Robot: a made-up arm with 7 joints. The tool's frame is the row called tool. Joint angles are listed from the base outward. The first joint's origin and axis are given. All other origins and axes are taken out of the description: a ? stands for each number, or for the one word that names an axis. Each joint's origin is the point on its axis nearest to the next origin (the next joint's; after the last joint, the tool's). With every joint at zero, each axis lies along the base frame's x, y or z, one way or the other. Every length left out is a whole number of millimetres.
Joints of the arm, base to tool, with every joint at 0 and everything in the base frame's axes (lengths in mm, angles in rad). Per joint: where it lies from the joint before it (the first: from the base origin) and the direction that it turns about. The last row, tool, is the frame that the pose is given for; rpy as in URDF.
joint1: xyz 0 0 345 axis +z
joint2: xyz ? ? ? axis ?
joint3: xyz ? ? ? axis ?
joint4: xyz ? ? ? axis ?
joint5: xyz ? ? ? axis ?
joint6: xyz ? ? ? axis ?
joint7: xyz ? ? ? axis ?
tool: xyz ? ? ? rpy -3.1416 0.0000 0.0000
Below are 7 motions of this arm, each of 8 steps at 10 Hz.
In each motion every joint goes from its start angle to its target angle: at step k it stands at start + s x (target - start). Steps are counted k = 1, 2, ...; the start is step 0. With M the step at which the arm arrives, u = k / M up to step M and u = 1 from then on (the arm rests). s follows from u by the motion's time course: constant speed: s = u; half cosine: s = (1 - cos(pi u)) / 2; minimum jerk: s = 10 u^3 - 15 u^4 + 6 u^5.
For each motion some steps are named. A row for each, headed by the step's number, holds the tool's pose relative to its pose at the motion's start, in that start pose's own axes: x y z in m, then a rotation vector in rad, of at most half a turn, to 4 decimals.
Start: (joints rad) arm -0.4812 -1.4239 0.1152 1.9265 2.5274 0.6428 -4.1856
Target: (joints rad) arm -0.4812 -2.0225 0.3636 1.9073 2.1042 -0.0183 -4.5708
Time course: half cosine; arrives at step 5
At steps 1, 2, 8:
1: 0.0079 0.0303 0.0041 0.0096 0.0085 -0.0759
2: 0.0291 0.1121 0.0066 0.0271 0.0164 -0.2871
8: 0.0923 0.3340 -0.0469 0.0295 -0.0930 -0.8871

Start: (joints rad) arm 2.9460 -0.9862 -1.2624 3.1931 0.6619 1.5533 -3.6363
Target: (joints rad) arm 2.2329 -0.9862 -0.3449 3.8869 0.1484 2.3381 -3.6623
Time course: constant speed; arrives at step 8
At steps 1, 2, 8:
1: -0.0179 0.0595 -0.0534 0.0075 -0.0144 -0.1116
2: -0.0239 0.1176 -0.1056 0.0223 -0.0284 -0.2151
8: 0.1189 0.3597 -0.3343 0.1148 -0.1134 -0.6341

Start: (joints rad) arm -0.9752 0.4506 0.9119 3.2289 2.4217 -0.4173 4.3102
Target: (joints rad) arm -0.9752 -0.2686 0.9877 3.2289 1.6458 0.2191 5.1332
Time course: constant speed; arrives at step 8
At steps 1, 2, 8:
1: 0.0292 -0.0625 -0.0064 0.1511 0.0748 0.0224
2: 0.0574 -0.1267 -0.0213 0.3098 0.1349 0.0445
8: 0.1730 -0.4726 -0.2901 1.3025 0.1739 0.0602

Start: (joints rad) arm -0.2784 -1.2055 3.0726 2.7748 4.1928 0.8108 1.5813
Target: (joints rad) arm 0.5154 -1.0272 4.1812 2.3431 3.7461 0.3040 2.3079
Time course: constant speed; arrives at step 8
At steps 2, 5, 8:
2: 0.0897 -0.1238 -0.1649 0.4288 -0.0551 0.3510
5: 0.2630 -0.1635 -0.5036 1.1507 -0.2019 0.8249
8: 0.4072 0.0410 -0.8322 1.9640 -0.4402 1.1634

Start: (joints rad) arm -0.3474 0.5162 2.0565 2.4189 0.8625 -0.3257 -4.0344
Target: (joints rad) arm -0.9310 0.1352 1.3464 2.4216 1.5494 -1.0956 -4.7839
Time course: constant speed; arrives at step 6
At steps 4, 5, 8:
4: -0.1419 -0.0173 -0.1403 0.7210 -0.4834 -0.8196
5: -0.1670 0.0006 -0.1869 0.9336 -0.6103 -0.9773
8: -0.1821 0.0257 -0.2340 1.1584 -0.7386 -1.1018

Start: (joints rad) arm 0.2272 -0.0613 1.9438 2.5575 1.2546 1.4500 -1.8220
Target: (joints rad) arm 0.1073 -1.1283 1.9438 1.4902 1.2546 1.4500 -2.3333
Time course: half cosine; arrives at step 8
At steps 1, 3, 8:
1: -0.0236 -0.0112 0.0310 0.0507 -0.0178 0.0213
3: -0.1998 -0.1508 0.2008 0.4017 -0.1552 0.1837
8: -0.5099 -0.6933 0.0892 1.1915 -0.5917 0.6865

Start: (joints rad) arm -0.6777 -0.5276 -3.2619 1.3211 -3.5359 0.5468 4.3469
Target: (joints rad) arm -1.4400 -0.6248 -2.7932 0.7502 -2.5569 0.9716 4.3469
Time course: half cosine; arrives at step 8
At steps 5, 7, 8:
5: -0.0991 0.1580 -0.1093 -0.3889 0.4842 0.7659
7: -0.1395 0.1923 -0.1669 -0.5903 0.7385 0.9766
8: -0.1454 0.1957 -0.1755 -0.6212 0.7753 1.0012

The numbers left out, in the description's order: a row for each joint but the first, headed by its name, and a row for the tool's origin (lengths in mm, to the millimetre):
joint2: xyz 0 0 0, axis +y
joint3: xyz 0 0 188, axis +z
joint4: xyz 35 0 0, axis -y
joint5: xyz 84 0 -373, axis -z
joint6: xyz 0 0 0, axis +y
joint7: xyz 114 0 -146, axis -z
tool: xyz 0 0 0

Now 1 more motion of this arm.
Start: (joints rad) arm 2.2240 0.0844 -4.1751 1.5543 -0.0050 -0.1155 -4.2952
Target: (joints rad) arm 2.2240 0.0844 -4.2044 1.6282 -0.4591 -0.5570 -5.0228
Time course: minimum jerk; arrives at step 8
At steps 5, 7, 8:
5: -0.0622 -0.0345 -0.0539 0.3622 -0.1193 -0.8479
7: -0.0833 -0.0361 -0.0764 0.5087 -0.1401 -1.1417
8: -0.0846 -0.0360 -0.0778 0.5181 -0.1411 -1.1596

